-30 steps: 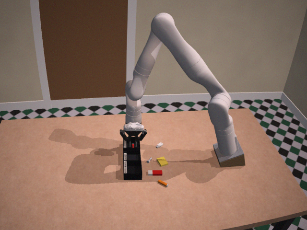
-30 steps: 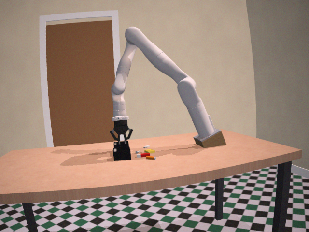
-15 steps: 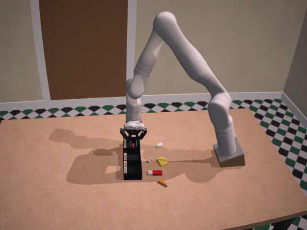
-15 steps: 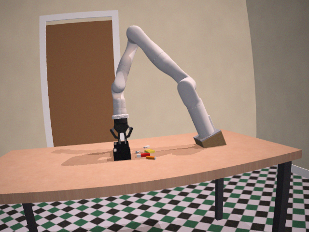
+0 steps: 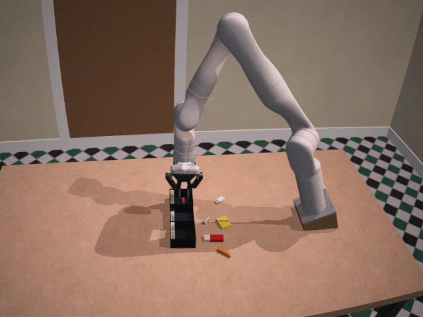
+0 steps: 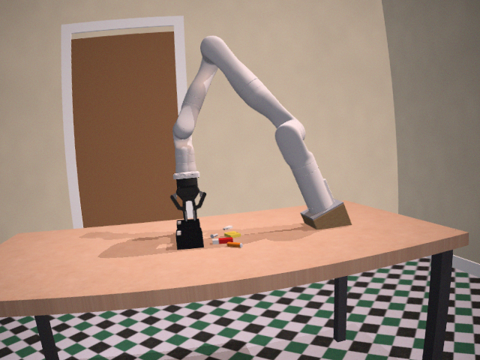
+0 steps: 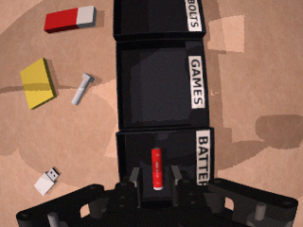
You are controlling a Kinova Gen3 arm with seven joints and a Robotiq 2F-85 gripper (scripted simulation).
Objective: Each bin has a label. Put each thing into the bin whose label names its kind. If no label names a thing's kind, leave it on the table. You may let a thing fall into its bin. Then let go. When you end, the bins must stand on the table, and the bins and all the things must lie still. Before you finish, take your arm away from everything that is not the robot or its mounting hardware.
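Right now my hand is 6 cm above the red battery. The rest, counted from my hand: bolt: 6 cm behind, 10 cm to the left, 6 cm below; yellow block: 13 cm behind, 11 cm to the left, 6 cm below; USB stick: 14 cm behind, 1 cm to the right, 6 cm below.
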